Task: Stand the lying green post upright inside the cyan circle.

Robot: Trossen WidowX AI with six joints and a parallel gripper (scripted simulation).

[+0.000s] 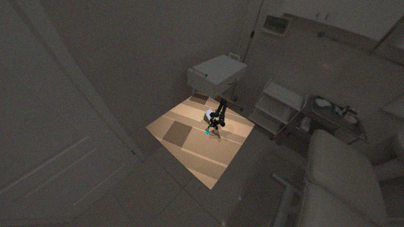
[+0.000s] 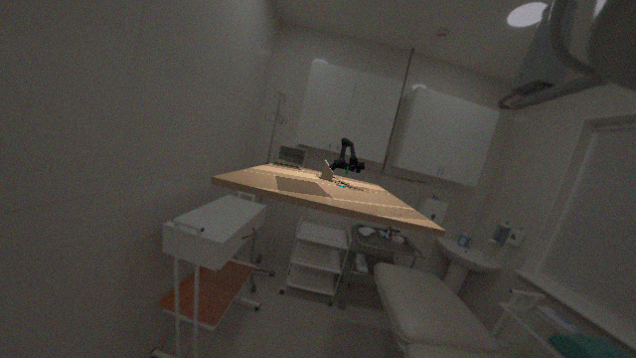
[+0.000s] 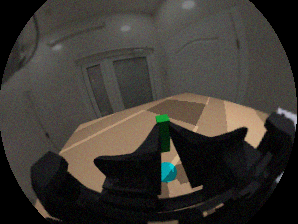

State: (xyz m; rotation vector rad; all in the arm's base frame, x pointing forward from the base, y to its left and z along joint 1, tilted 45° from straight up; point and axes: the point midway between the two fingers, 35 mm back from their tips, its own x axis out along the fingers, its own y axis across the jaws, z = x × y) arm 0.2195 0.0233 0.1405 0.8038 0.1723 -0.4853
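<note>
Right now my gripper tip is 160 mm above the cyan circle. Also, from my gripper tip: green post 20 mm below.
</note>
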